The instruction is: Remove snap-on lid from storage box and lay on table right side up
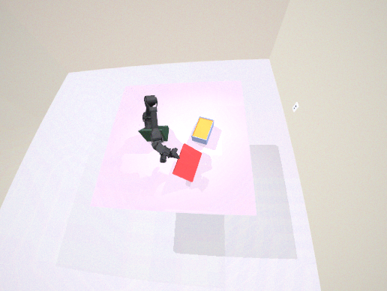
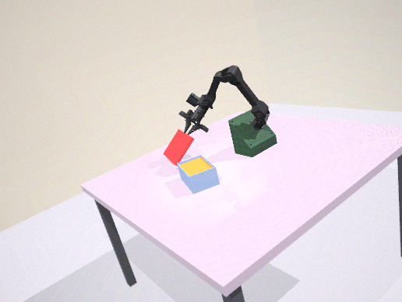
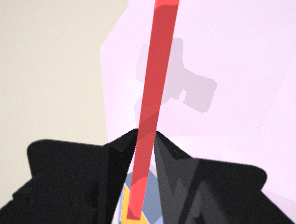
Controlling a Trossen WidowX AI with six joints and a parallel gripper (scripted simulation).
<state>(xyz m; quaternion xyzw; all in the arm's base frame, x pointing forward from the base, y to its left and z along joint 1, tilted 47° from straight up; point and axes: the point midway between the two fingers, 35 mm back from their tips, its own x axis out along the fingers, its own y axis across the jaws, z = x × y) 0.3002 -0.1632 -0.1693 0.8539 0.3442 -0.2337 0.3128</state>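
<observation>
My gripper tip is 60 mm short of the red lid, 50 mm above it and 10 mm to the left of it. Round my gripper tip: light blue storage box 310 mm to the left, 130 mm ahead, 100 mm below.
</observation>
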